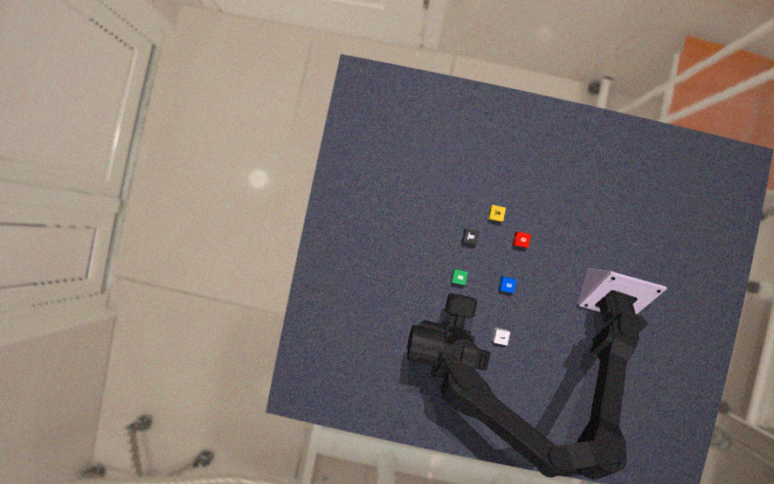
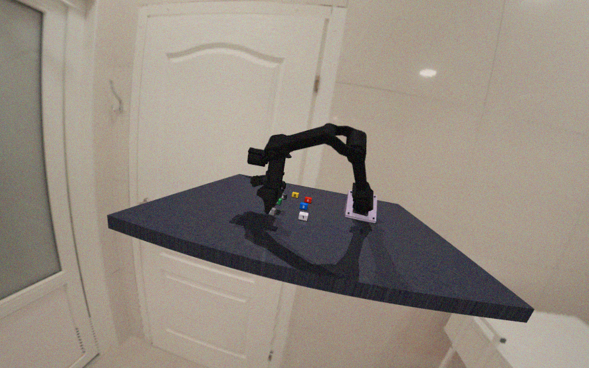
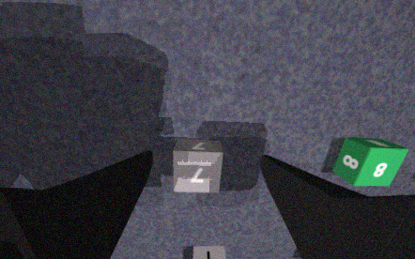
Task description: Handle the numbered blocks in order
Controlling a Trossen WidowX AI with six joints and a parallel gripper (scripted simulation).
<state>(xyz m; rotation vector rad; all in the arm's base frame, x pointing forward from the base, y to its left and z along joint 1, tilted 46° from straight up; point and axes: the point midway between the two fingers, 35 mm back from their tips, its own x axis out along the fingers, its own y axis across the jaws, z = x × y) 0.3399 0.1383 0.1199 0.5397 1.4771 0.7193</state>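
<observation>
The green block is 10 mm ahead of my gripper tip and 130 mm to the right of it. The rest, counted from my gripper tip: blue block: 100 mm behind, 140 mm to the right; then white block: 120 mm behind, 20 mm to the right; then grey block: 10 mm behind, 10 mm to the left.
</observation>
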